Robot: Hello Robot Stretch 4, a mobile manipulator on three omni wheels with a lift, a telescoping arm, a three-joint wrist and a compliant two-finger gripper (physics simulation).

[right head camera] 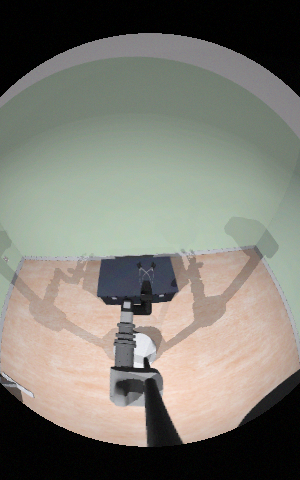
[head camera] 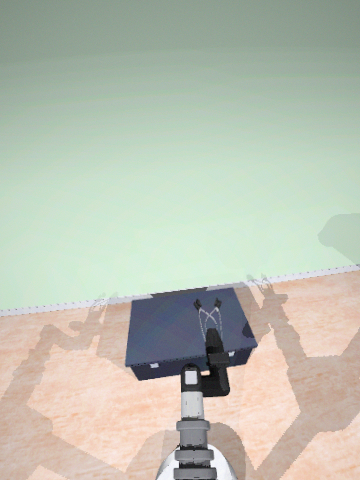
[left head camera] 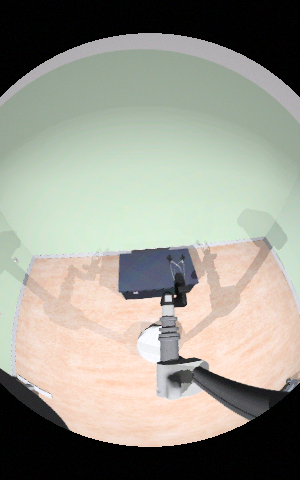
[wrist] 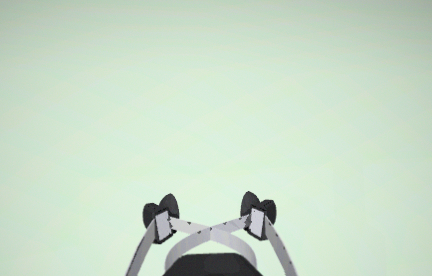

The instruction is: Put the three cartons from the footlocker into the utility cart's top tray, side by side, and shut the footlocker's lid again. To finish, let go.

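Where they show: gripper, fingertip midpoint: (right head camera: 145,261) (head camera: 206,299) (left head camera: 175,254) (wrist: 209,208); robot's base, link origin: (right head camera: 135,349) (left head camera: 157,343).
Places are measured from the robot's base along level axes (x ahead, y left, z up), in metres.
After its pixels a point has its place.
Observation:
The dark blue footlocker (head camera: 162,330) @(x 0.716, y 0.182, z 0.325 m) (left head camera: 141,270) @(x 0.749, y 0.170, z 0.324 m) (right head camera: 117,276) @(x 0.747, y 0.206, z 0.324 m) stands on the floor against the back wall, its lid shut and its two pale latches toward me. My gripper (head camera: 208,303) @(x 0.582, y -0.083, z 0.846 m) (left head camera: 176,257) @(x 0.582, y -0.083, z 0.846 m) (right head camera: 146,265) @(x 0.582, y -0.083, z 0.846 m) (wrist: 209,208) @(x 0.582, y -0.083, z 0.846 m) is open and empty. In the head view it shows over the right part of the lid, fingers pointing toward the wall; its height above the lid is hard to tell. The wrist view shows the pale green wall beyond the fingertips. The three cartons do not show. The utility cart cannot be made out for certain.
The telescoping arm (head camera: 192,405) @(x 0.204, y -0.001, z 0.951 m) reaches forward to the footlocker's front edge. A small grey metal piece (left head camera: 291,384) shows at the right edge of the left head view. A white bar-like object (left head camera: 37,387) (right head camera: 19,386) lies at the lower left. Robot shadows fall on wall and floor.

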